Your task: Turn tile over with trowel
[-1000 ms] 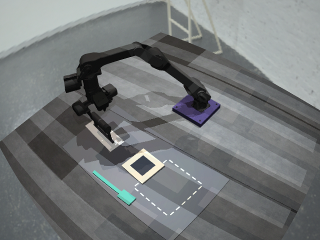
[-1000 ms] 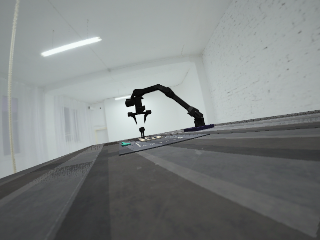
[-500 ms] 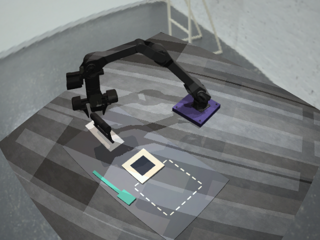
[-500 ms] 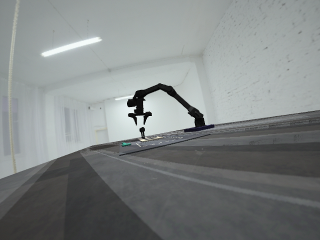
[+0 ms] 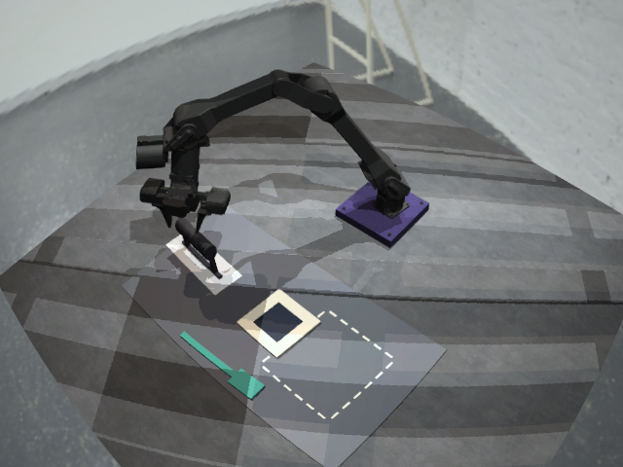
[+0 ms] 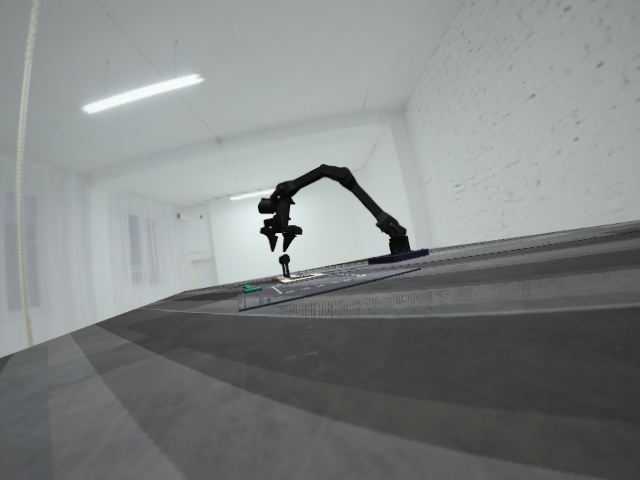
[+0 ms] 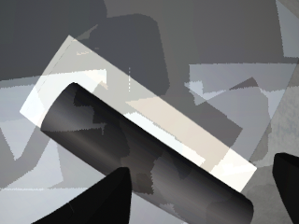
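Right now my gripper tip is 70 mm above the black-handled trowel, 30 mm to the right of it and 20 mm past it. The rest, counted from my gripper tip: tile 250 mm to the left, 100 mm below, 40 mm behind; teal trowel 270 mm to the left, 100 mm below, 100 mm ahead; grey mat 240 mm to the left, 120 mm below, 30 mm behind.
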